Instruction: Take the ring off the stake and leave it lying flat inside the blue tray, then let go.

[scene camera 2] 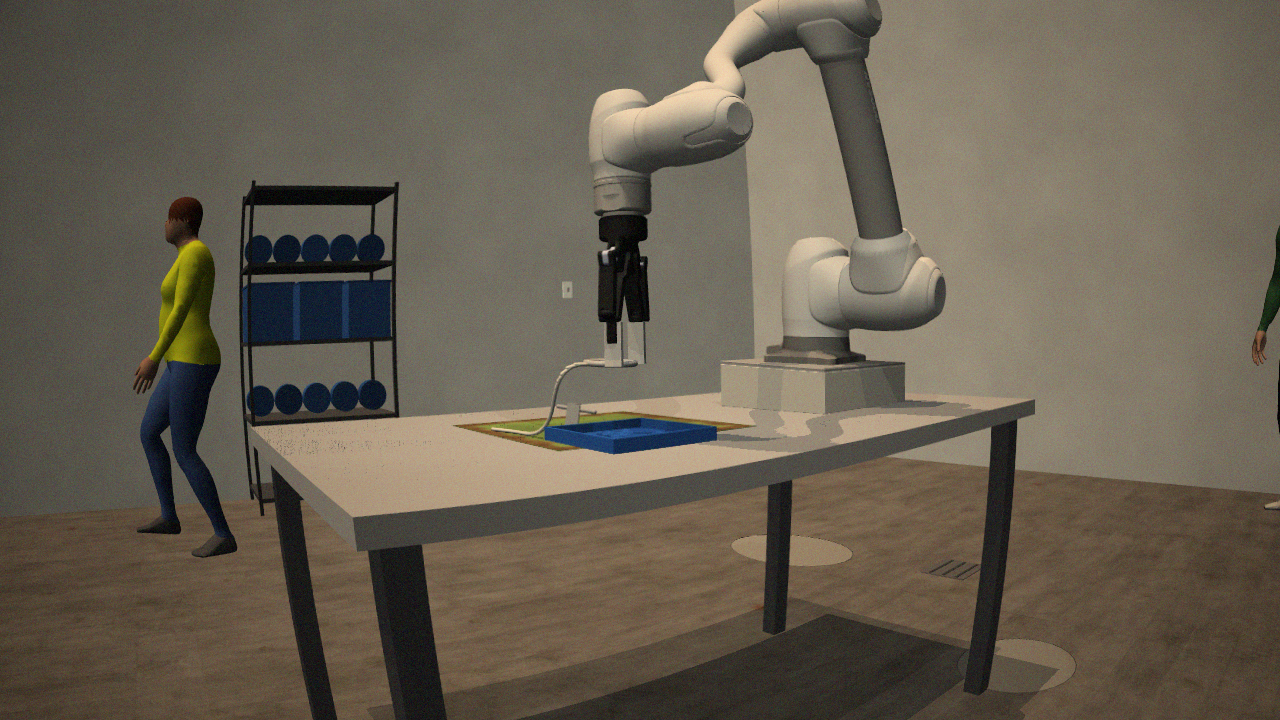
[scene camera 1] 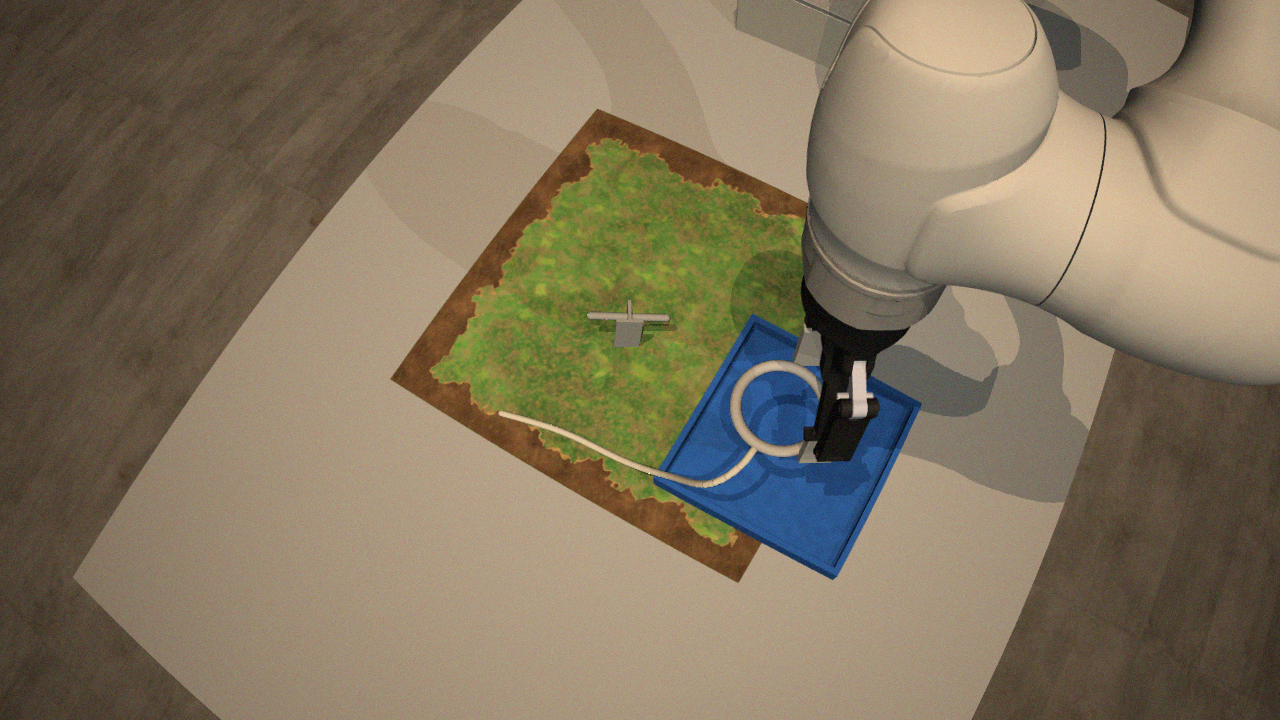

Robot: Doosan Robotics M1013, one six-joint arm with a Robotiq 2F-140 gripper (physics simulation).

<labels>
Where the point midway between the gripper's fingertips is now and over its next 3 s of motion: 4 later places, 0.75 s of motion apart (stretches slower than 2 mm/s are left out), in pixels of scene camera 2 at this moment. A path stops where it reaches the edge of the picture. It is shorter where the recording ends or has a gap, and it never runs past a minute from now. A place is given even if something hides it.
The gripper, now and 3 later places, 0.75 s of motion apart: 626,365; 627,419; 627,429; 625,362
</labels>
